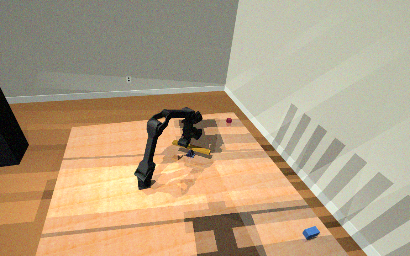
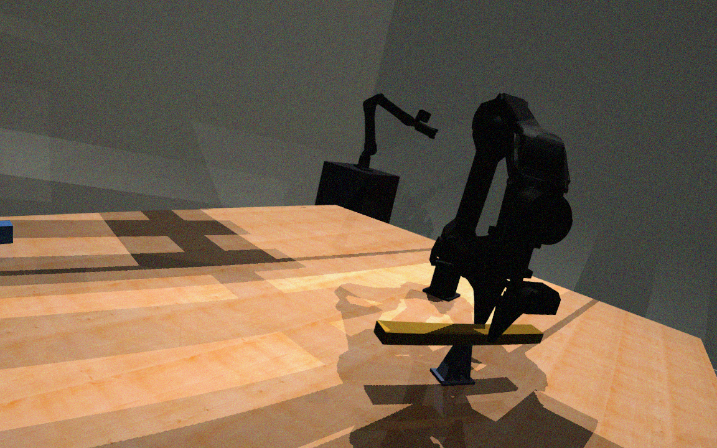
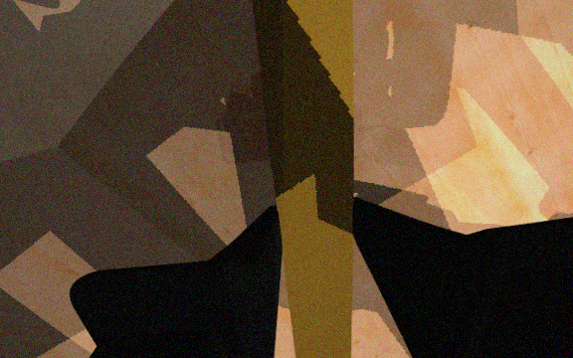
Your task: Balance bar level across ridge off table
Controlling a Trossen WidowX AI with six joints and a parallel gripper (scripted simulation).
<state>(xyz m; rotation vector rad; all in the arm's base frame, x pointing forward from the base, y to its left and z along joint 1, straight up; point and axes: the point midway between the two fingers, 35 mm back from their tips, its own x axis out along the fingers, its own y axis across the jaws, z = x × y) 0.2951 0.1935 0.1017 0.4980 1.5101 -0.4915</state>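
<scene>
My gripper tip is 2 cm short of the yellow bar and 2 cm to the left of it. Also, from my gripper tip: small magenta cube: 44 cm ahead, 31 cm to the left, 5 cm below; blue block: 44 cm ahead, 69 cm to the right, 5 cm below.
</scene>
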